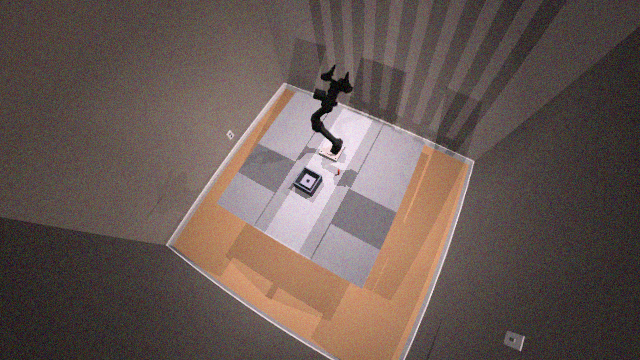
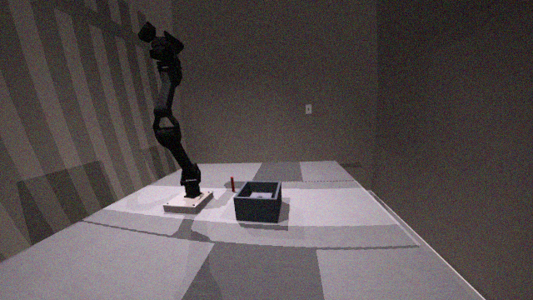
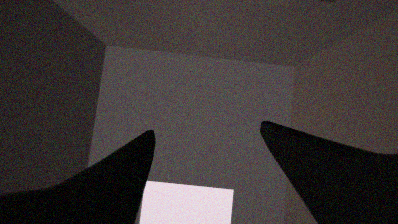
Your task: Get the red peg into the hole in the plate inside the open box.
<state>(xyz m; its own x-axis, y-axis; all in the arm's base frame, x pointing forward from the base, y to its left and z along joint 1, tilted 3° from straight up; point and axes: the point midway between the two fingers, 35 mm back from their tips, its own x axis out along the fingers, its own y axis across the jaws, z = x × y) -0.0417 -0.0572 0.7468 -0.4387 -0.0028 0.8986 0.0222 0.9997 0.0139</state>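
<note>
The red peg is 77 cm below my gripper tip, 22 cm ahead of it and 16 cm to the left of it. Also, from my gripper tip: pale plate (76 cm below, 42 cm ahead, 2 cm to the left); then dark box (78 cm below, 42 cm ahead, 2 cm to the left).
</note>
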